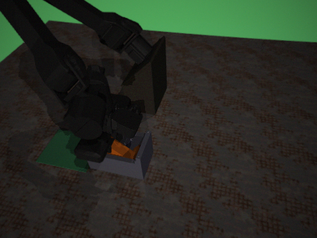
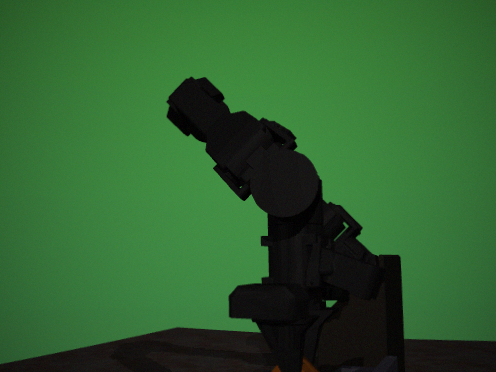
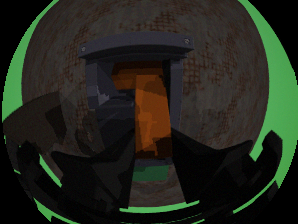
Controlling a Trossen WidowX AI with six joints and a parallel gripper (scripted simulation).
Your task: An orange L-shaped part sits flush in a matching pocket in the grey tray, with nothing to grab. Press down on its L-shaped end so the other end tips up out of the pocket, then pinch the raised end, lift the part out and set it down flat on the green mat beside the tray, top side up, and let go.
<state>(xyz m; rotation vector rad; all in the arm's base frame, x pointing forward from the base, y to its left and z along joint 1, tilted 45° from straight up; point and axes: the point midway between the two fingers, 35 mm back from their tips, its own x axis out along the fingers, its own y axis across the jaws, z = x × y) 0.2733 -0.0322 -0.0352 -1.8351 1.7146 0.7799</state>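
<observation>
The green mat is 14 cm to the right of my gripper tip and 8 cm below it. Also, from my gripper tip: orange L-shaped part 3 cm to the left, 3 cm below, 2 cm behind.
</observation>
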